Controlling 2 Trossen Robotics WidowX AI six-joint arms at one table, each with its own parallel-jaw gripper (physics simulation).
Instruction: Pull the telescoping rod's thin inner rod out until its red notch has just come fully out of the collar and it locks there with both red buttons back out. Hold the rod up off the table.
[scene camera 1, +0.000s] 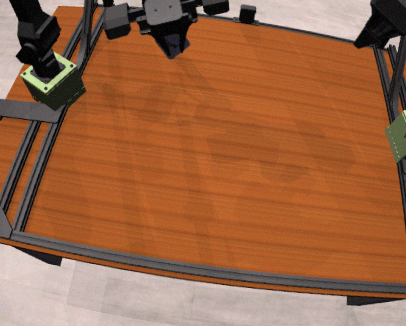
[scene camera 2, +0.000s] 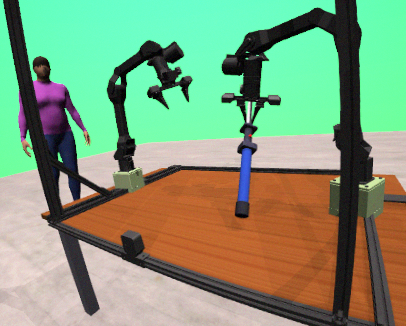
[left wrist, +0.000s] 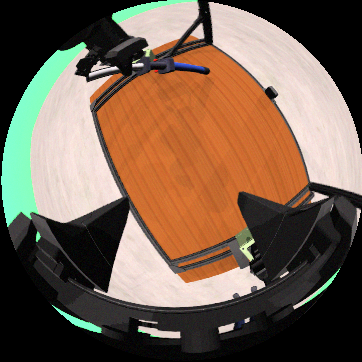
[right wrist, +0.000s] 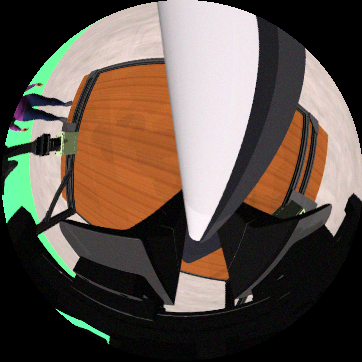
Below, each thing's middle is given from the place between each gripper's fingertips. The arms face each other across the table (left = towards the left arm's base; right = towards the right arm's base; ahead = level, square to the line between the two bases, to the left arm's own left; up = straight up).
Right now the thin silver inner rod (right wrist: 233, 93) is 80 mm behind my right hand, 60 mm below it and 20 mm to the right of it. Round my right hand: telescoping rod (scene camera 2: 246, 148) 100 mm behind, 70 mm below, 30 mm to the right.
Now: left hand 30 cm to the left of the thin silver inner rod, 16 cm above it and 8 cm past it. Also, from my left hand: telescoping rod: 31 cm to the right, 17 cm below, 9 cm behind.
